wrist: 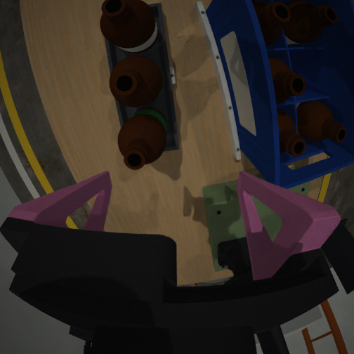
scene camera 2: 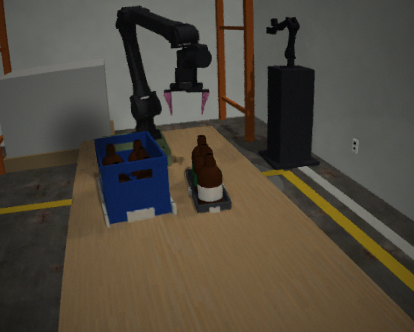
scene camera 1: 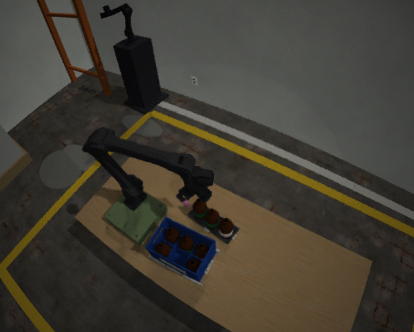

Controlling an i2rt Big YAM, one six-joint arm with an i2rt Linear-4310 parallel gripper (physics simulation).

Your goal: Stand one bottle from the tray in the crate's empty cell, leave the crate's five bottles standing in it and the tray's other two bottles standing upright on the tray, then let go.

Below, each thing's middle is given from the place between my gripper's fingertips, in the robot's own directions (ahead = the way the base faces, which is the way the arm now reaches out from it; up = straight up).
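Labels:
Green-labelled brown bottle (wrist: 141, 140): my gripper is 20 mm past it, 50 mm to the right of it and 160 mm above it.

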